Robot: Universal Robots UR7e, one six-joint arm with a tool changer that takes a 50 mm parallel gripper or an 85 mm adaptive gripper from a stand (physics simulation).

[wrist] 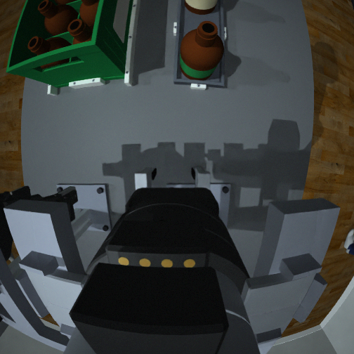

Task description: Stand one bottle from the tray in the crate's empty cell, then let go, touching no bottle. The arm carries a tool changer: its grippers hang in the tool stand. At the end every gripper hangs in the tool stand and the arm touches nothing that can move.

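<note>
My gripper (173,174) is open, its two fingertips well apart with no bottle between them. It is among the light grey holders of the tool stand (302,235). The tray (176,62) is at the top, right of centre. A brown bottle with a green band (201,52) stands upright in its near end. A brown bottle with a cream band (201,5) stands behind it, cut off by the view's edge. The green crate (111,57) is at the top left, with several brown bottles (59,21) (79,31) in it. Its empty cell cannot be made out.
A black gripper (65,200) hangs in the stand at the left, partly hidden by a grey holder. Light base plates (87,192) lie on the grey table (80,120). White brackets (86,82) (198,86) edge the crate and the tray. Wooden floor (330,150) shows beyond.
</note>
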